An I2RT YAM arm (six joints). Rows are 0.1 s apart.
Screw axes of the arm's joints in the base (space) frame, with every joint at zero. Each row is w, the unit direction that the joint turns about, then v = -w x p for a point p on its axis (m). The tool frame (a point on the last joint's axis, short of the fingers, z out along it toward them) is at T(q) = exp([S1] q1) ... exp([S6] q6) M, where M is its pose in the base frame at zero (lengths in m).
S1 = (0, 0, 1, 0, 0, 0)
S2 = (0, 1, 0, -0.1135, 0, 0.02)
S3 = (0, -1, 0, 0.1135, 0, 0.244)
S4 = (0, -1, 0, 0.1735, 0, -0.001)
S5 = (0, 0, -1, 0, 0.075, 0)
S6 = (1, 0, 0, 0, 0.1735, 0)
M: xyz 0.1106 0 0.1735 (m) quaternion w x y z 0.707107 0 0.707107 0
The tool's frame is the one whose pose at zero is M.
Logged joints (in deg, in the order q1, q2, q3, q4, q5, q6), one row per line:
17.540, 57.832, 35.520, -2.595, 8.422, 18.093
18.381, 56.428, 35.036, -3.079, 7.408, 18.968
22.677, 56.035, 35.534, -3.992, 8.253, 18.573
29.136, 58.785, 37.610, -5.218, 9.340, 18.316
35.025, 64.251, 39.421, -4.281, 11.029, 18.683
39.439, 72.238, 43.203, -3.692, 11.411, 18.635
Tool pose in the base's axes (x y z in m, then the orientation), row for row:
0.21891, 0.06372, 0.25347, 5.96, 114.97, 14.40
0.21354, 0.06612, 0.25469, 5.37, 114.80, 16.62
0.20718, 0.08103, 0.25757, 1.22, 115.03, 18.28
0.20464, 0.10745, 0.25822, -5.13, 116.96, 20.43
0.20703, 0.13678, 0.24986, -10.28, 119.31, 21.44
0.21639, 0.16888, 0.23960, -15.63, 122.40, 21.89
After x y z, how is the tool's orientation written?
As a rotation vector, in degrees.
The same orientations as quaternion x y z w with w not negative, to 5 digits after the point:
0.04357, 0.84046, 0.10527, 0.52976
0.03924, 0.83895, 0.12146, 0.52902
0.00891, 0.83968, 0.13344, 0.52636
-0.03716, 0.84730, 0.14800, 0.50873
-0.07378, 0.85632, 0.15388, 0.48743
-0.11079, 0.86760, 0.15516, 0.45927

